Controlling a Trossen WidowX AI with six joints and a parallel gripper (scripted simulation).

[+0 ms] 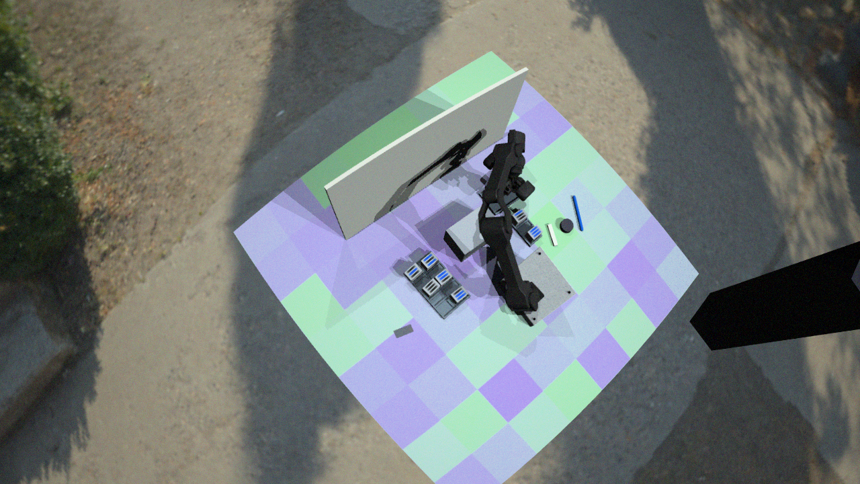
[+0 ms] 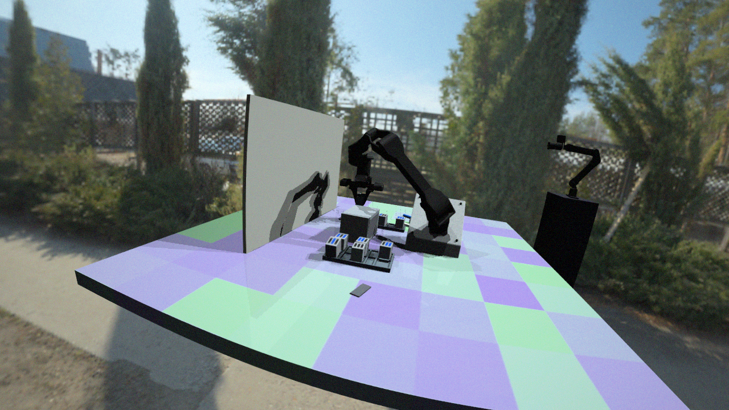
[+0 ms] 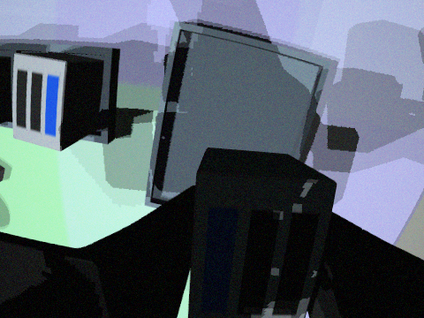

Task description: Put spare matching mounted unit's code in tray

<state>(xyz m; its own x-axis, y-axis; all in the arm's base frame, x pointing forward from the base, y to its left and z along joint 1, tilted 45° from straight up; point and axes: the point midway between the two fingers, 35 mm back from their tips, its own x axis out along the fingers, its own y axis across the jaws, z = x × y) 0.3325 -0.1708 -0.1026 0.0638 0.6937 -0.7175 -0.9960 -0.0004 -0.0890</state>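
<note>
My gripper tip is now 80 mm above the dark tray. Round my gripper tip: grey mounted unit 50 mm behind, 200 mm to the left, 30 mm below; rack 150 mm behind, 20 mm to the left, 70 mm below; spare block 30 mm above.
</note>
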